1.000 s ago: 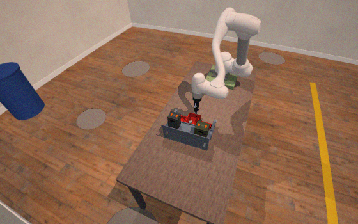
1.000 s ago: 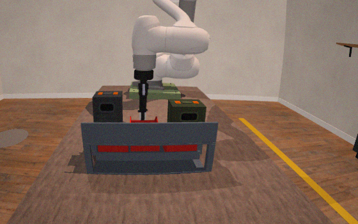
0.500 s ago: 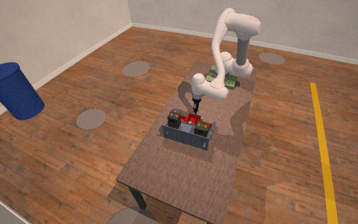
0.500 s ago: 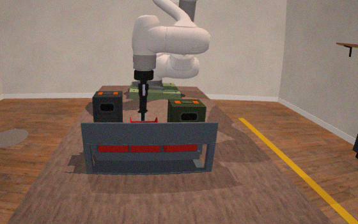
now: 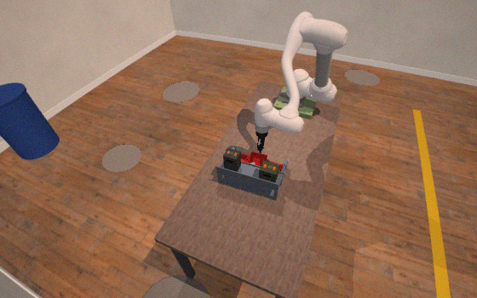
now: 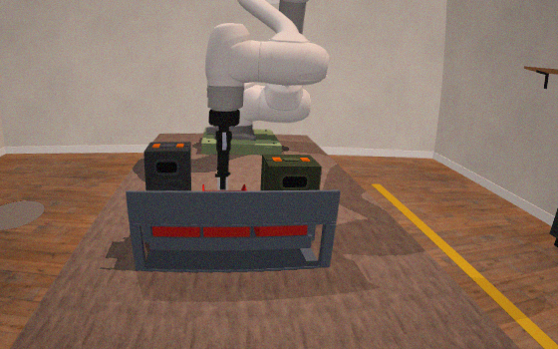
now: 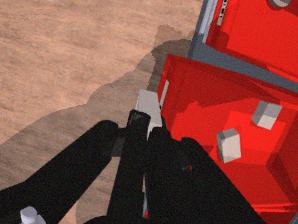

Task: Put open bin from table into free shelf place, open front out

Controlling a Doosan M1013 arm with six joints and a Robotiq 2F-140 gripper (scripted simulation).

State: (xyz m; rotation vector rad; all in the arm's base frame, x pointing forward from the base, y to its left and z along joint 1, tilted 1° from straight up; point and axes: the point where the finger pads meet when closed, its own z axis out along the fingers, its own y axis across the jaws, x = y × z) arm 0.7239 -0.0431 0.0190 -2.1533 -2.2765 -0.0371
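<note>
My hand is 17 cm short of the shelf floor, 6 cm above it and 1 cm to the right of it. Also, from my hand: shelf back board: 30 cm ahead, 7 cm above, 2 cm to the left; then dark green box: 22 cm ahead, 13 cm to the left, 9 cm above; then black box: 23 cm ahead, 10 cm to the right, 10 cm above.
</note>
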